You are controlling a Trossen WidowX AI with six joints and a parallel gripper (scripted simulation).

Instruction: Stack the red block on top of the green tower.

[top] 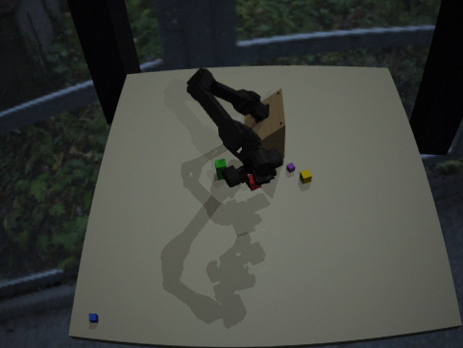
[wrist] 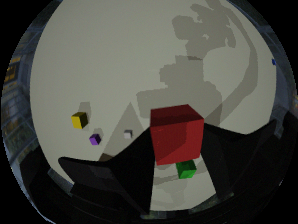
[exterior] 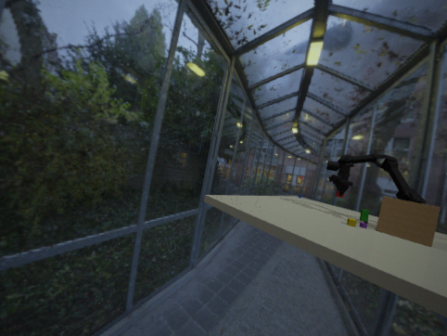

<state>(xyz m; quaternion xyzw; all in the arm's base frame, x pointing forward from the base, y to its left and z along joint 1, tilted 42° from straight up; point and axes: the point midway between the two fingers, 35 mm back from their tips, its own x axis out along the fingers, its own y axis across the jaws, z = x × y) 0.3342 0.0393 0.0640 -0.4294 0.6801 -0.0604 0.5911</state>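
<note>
Now: gripper tip 15 cm past the small grey cube, 5 cm to the left of it and 12 cm above it. The rest, counted from my gripper tip: red block: 1 cm above; then small white cube: 11 cm behind, 4 cm to the left, 12 cm below; then purple cube: 17 cm behind, 12 cm to the left, 12 cm below.
</note>
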